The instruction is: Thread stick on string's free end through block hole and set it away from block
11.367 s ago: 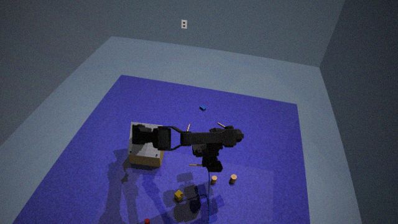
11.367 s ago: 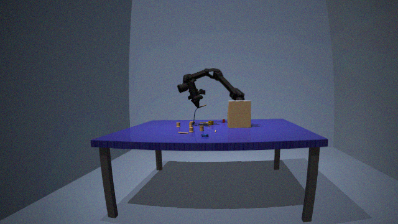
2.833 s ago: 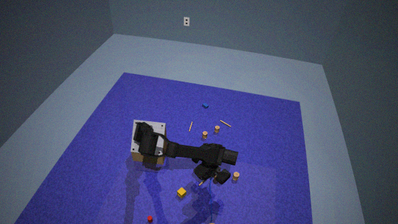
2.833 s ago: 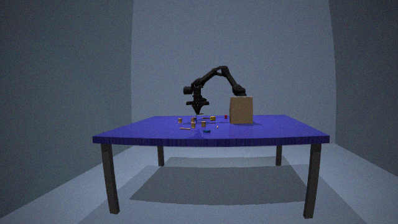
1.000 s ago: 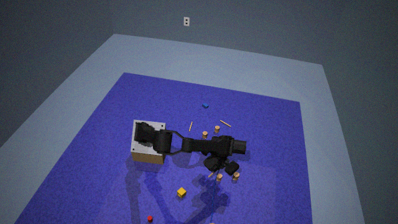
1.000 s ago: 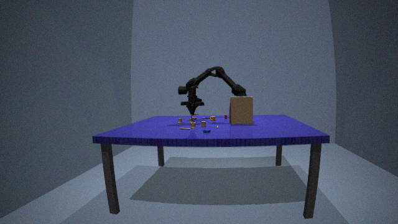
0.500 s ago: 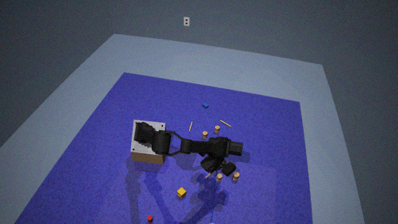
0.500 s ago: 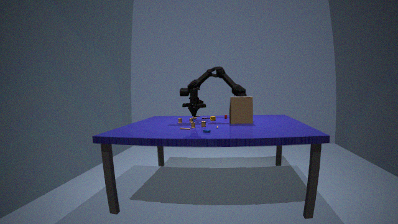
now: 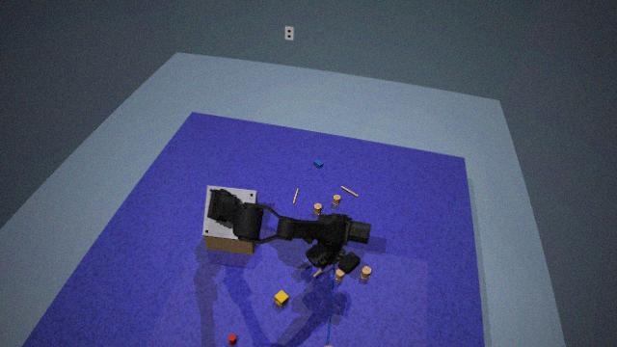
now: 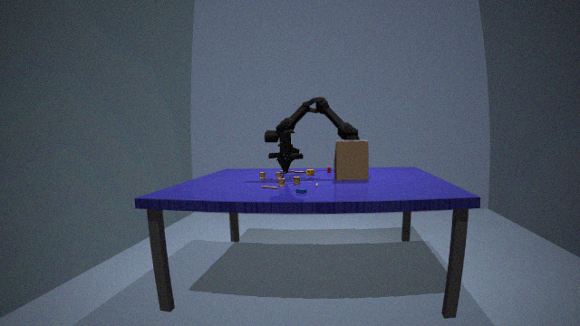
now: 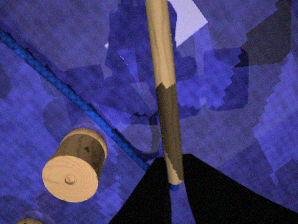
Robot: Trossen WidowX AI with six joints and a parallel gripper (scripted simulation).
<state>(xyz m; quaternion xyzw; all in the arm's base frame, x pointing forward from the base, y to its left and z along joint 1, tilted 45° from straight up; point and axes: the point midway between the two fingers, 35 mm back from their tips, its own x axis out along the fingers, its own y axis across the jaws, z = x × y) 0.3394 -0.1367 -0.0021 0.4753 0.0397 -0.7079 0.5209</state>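
The yellow wooden block is 130 mm to the right of my gripper tip, 130 mm behind it and 10 mm below it. From my gripper tip the other things lie so: red object: 280 mm to the right, 250 mm behind, 10 mm below; thin wooden stick: 10 mm to the right, 10 mm behind; round wooden button: 280 mm to the right, 20 mm below, 20 mm ahead.
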